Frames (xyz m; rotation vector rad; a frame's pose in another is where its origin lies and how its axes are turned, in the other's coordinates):
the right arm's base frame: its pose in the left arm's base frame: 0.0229 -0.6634 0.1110 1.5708 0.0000 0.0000
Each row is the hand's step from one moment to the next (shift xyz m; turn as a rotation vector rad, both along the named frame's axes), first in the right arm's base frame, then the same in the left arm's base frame.
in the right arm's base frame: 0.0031 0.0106 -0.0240 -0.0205 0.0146 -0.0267
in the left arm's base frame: 0.0031 0.0240 0.0106 -0.0205 0.0267 0.0146
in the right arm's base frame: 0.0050 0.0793 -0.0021 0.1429 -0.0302 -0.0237
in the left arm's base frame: 0.0050 0.0021 0.0793 0.1429 0.0237 -0.0302
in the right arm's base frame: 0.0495 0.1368 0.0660 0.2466 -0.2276 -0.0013
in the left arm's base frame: 0.0495 -0.0660 0.1368 0.2466 0.0013 -0.2276
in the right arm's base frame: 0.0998 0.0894 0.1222 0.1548 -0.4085 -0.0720
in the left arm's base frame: 0.0998 -0.1222 0.0894 0.1548 0.0720 -0.4085
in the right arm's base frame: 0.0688 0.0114 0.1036 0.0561 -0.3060 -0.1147
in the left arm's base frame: 0.0688 -0.1036 0.0114 0.0561 0.1147 -0.3060
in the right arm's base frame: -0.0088 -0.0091 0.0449 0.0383 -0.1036 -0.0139
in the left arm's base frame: -0.0088 -0.0449 -0.0091 0.0383 0.0139 -0.1036
